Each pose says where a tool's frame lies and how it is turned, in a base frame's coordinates. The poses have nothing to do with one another.
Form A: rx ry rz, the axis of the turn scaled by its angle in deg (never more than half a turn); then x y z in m.
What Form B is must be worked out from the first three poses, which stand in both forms.
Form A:
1: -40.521 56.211 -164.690 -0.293 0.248 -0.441
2: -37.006 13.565 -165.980 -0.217 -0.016 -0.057
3: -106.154 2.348 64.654 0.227 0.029 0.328
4: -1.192 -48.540 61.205 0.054 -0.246 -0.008
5: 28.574 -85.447 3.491 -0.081 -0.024 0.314
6: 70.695 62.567 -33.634 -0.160 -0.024 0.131
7: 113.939 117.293 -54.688 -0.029 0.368 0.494
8: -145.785 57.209 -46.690 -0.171 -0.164 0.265
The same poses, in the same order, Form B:
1: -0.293 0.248 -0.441 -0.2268 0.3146 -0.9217 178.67
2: -0.217 -0.016 -0.057 -0.2169 0.0795 -0.9729 170.60
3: 0.227 0.029 0.328 -0.8539 0.0189 0.5201 124.32
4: 0.054 -0.246 -0.008 -0.0153 -0.6213 0.7834 78.13
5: -0.081 -0.024 0.314 0.3169 -0.9477 0.0387 90.17
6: -0.160 -0.024 0.131 0.7054 0.6243 -0.3356 100.22
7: -0.029 0.368 0.494 0.6608 0.6803 -0.3172 172.43
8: -0.171 -0.164 0.265 -0.8921 0.3501 -0.2857 163.42
